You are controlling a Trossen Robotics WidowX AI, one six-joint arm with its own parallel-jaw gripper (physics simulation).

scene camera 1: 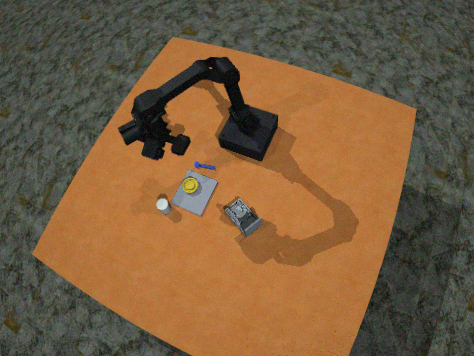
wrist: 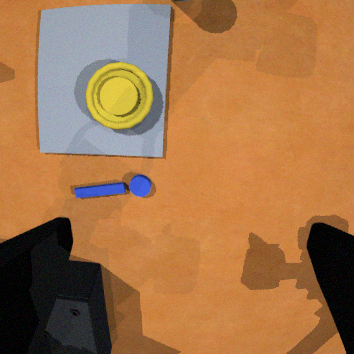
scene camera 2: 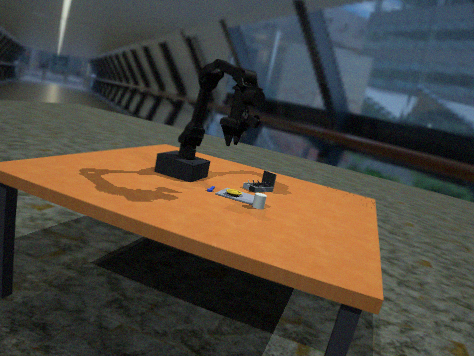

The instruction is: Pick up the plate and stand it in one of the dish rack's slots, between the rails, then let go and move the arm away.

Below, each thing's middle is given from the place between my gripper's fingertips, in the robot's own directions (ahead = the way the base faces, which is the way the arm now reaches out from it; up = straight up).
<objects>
Now: hand 20 cm above the grey mat (scene camera 1: pixel 195 202), 9 cm to the right of it and 3 cm short of it. The rest, counted from my hand: small blue spoon (wrist: pixel 117 187) 20 cm below, 8 cm behind, 5 cm to the left; then grey dish rack (scene camera 1: pixel 238 212) 30 cm to the left, 16 cm below, 1 cm ahead; then yellow plate (wrist: pixel 118 95) 19 cm below, 6 cm to the left, 2 cm ahead.
</objects>
